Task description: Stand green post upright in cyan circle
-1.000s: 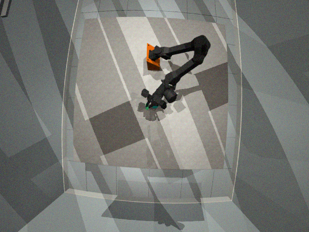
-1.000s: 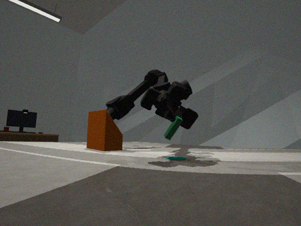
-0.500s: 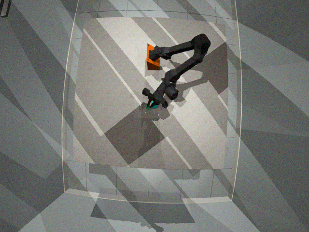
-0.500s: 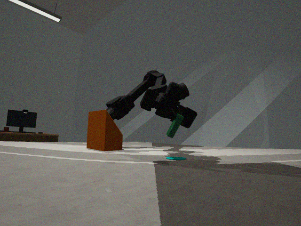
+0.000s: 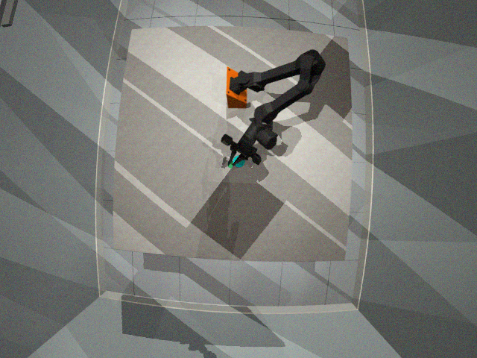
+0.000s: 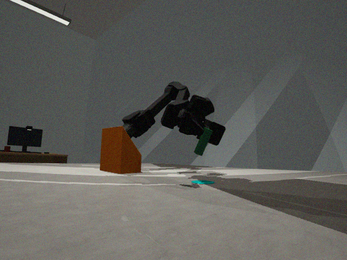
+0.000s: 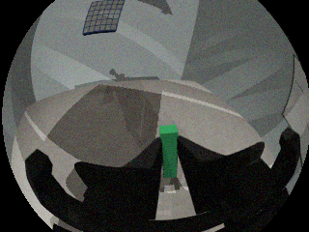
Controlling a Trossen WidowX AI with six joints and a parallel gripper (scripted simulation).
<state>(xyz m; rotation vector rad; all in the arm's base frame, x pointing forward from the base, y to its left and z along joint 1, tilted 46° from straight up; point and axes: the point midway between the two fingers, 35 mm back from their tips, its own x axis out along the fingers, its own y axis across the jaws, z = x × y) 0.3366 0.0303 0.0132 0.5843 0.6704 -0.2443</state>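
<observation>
Now: the cyan circle 120 mm below my gripper tip, 30 mm to the left of it and 30 mm behind it. Round my gripper tip: green post (20 mm below, 10 mm behind).
</observation>
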